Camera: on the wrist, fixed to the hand. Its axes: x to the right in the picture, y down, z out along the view.
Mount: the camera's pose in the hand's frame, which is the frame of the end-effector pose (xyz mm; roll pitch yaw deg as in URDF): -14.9 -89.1 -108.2 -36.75 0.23 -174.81
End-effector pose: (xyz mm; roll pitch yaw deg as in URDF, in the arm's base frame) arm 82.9 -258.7 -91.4 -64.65 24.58 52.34
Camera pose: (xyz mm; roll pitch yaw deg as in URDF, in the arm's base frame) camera 190.9 -341.2 -54.1 26.63 -29.15 -124.88
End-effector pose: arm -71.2 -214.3 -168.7 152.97 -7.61 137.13
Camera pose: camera -142.4 -323.6 -115.3 169.55 9.73 -47.67
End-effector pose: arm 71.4 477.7 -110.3 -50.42 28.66 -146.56
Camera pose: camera 5.2 601.9 -103.4 11.56 -32.45 37.57
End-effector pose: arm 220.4 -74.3 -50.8 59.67 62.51 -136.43
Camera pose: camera 343.3 -24.2 -98.3 -100.38 -57.83 48.12
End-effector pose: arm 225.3 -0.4 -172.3 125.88 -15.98 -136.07
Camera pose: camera 330.9 -92.9 -184.8 -163.70 20.02 40.50
